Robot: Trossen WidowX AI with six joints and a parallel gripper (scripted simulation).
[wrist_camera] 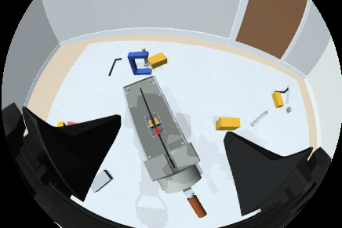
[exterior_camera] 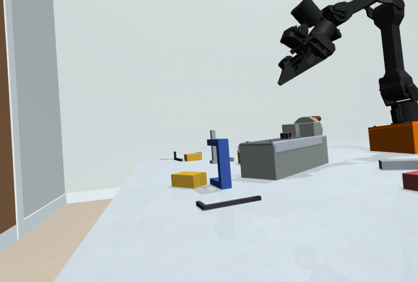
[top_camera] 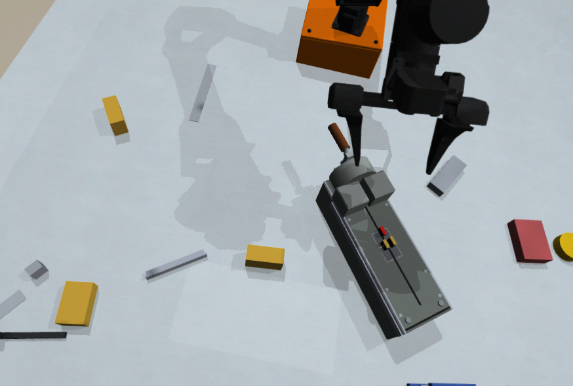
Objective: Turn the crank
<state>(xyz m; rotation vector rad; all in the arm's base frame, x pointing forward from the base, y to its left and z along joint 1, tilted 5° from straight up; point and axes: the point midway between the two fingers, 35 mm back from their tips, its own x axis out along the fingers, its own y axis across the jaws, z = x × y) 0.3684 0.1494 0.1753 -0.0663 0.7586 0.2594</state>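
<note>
Right now the brown handle is 90 mm behind my gripper tip, 80 mm to the right of it and 110 mm below it. Round my gripper tip: red pointer (20 mm ahead, 40 mm to the left, 140 mm below); then grey block (180 mm behind, 150 mm to the left, 220 mm below); then blue clamp (200 mm ahead, 190 mm to the left, 170 mm below).
</note>
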